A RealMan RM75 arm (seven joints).
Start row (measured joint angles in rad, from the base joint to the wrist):
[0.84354 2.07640 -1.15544 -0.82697 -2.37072 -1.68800 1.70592]
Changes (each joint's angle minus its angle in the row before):
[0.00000 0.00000 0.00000 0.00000 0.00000 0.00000 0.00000]
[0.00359 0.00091 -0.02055 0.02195 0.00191 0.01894 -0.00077]
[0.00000 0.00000 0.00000 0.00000 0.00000 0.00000 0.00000]
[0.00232 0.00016 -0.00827 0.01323 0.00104 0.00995 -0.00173]
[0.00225 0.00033 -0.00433 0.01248 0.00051 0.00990 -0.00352]
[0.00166 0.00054 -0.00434 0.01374 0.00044 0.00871 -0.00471]
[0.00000 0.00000 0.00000 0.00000 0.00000 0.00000 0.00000]
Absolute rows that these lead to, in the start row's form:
[0.84354 2.07640 -1.15544 -0.82697 -2.37072 -1.68800 1.70592]
[0.84713 2.07731 -1.17599 -0.80502 -2.36881 -1.66906 1.70515]
[0.84713 2.07731 -1.17599 -0.80502 -2.36881 -1.66906 1.70515]
[0.84945 2.07747 -1.18426 -0.79179 -2.36777 -1.65911 1.70342]
[0.85170 2.07780 -1.18859 -0.77931 -2.36726 -1.64921 1.69990]
[0.85336 2.07834 -1.19293 -0.76557 -2.36682 -1.64050 1.69519]
[0.85336 2.07834 -1.19293 -0.76557 -2.36682 -1.64050 1.69519]

